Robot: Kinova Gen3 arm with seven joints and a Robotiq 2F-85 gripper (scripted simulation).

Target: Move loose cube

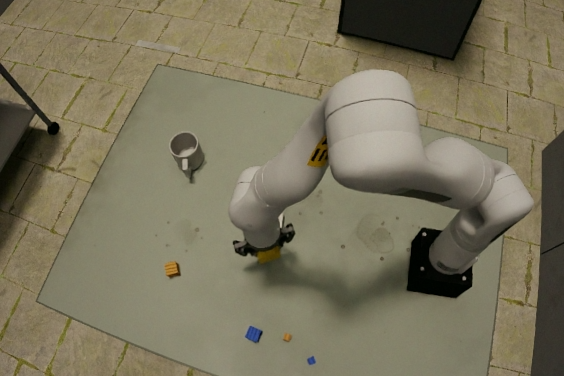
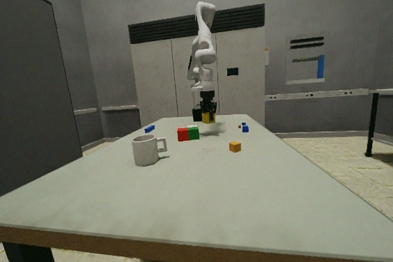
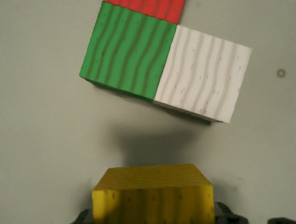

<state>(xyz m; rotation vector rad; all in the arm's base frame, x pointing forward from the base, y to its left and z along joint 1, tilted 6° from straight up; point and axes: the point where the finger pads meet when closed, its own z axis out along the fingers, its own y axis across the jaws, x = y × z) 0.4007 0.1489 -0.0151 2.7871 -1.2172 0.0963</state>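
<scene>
Right now my hand is 9 cm to the left of the white cube, 6 cm above it and 3 cm short of it. The rest, counted from my hand: green cube: 8 cm ahead, 7 cm to the right, 6 cm below; then yellow cube: right at my hand; then red cube: 11 cm to the right, 10 cm ahead, 6 cm below.
</scene>
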